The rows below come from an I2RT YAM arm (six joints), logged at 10 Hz.
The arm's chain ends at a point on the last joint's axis. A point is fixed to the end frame.
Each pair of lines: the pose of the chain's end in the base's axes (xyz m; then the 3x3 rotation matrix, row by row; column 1 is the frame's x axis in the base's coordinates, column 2 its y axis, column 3 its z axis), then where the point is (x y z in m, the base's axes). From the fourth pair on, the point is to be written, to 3 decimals.
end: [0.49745, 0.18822, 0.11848], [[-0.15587, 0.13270, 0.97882], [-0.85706, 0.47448, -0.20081], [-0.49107, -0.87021, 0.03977]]
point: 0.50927 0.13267 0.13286
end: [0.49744, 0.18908, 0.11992], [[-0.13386, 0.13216, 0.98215], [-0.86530, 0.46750, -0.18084], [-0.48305, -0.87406, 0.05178]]
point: 0.51021 0.13394 0.13503
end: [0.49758, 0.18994, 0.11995], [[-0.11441, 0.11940, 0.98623], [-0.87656, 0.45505, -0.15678], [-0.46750, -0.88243, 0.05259]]
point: 0.51168 0.13539 0.13600
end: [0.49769, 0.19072, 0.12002], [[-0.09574, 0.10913, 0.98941], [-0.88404, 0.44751, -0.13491], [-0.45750, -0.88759, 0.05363]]
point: 0.513 0.137 0.137
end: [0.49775, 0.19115, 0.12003], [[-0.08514, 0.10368, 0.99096], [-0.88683, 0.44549, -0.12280], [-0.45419, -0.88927, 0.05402]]
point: 0.514 0.137 0.137
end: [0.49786, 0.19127, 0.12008], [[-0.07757, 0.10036, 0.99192], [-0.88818, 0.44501, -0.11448], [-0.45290, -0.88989, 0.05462]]
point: 0.514 0.138 0.137
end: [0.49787, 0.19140, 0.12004], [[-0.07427, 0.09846, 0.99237], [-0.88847, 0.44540, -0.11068], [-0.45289, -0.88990, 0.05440]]
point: 0.514 0.138 0.137
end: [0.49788, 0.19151, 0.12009], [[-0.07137, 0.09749, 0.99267], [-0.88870, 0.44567, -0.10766], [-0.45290, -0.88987, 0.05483]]
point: 0.515 0.138 0.137
